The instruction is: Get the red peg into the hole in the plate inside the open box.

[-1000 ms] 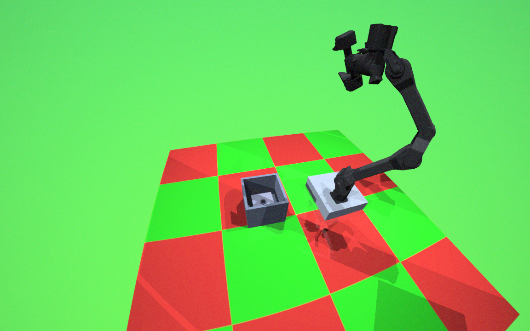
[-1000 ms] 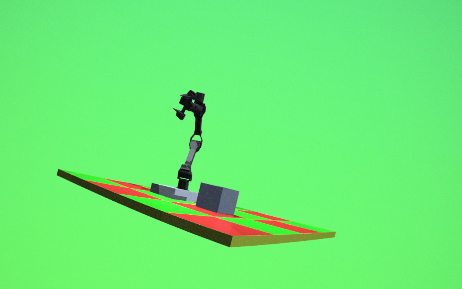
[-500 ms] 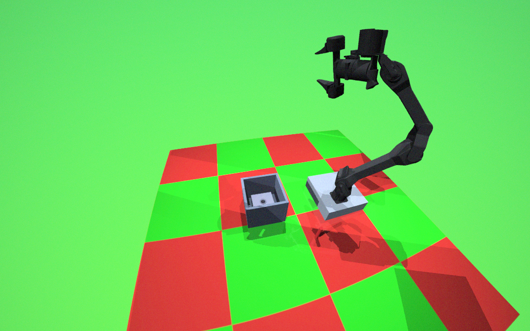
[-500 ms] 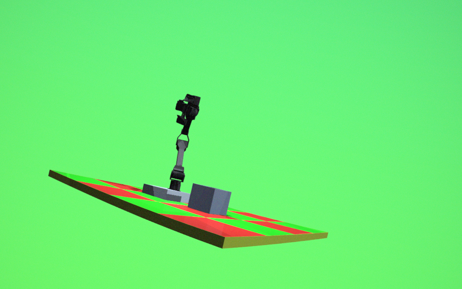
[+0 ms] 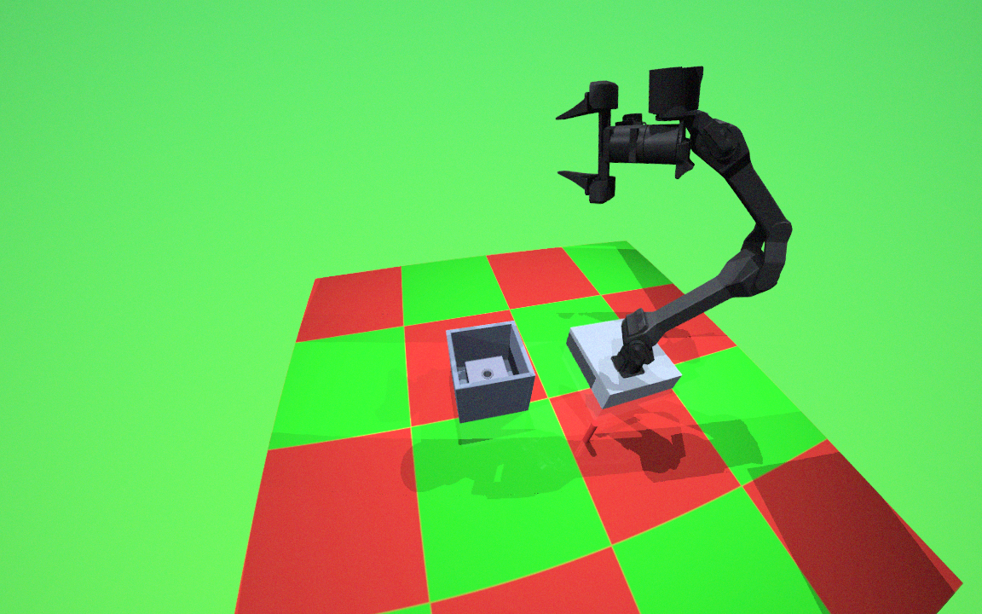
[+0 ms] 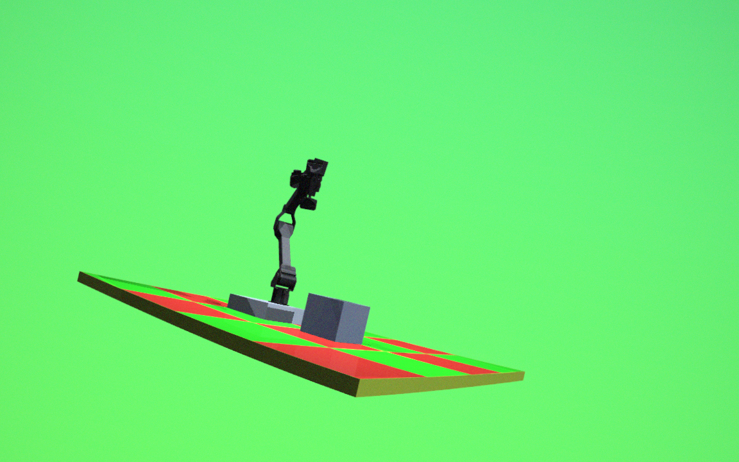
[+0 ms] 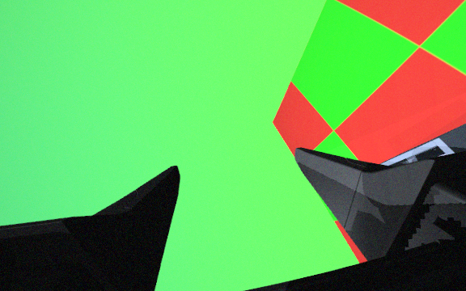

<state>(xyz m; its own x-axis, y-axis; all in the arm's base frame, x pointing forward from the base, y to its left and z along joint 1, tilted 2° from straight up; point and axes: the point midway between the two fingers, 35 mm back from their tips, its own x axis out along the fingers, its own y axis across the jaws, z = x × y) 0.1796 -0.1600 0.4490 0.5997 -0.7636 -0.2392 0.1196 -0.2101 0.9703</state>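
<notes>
Now: the plate 460 mm below my gripper tip, 150 mm ahead of it and 130 mm to the left of it.
</notes>
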